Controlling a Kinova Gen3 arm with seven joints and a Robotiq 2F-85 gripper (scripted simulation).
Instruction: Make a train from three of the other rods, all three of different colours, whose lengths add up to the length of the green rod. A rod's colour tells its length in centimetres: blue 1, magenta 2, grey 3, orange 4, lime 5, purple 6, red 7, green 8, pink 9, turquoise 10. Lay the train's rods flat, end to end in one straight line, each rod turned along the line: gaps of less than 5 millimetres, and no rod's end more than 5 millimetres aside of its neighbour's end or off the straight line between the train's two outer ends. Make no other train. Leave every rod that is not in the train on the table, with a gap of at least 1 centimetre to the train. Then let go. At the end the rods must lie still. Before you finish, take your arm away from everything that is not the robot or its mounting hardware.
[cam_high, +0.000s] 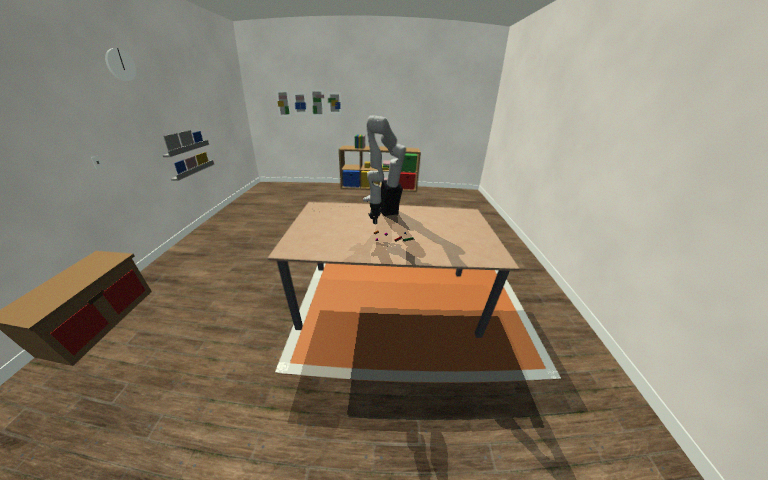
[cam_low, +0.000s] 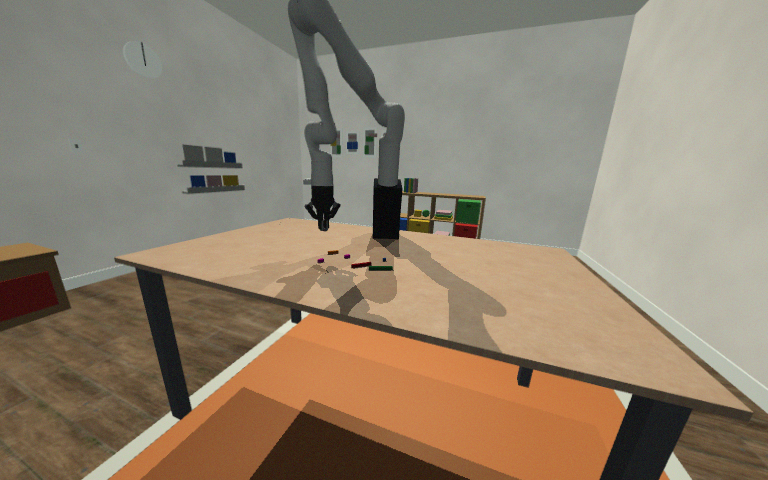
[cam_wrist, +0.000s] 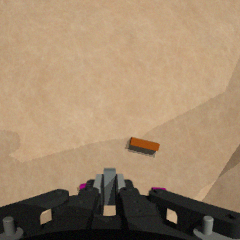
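Now: the blue rod 5 cm behind my hand, 22 cm to the left of it and 12 cm below it. From my hand the other things lie so: grey rod (1 cm below); red rod (3 cm ahead, 16 cm to the left, 12 cm below); orange rod (5 cm behind, 1 cm to the left, 12 cm below).
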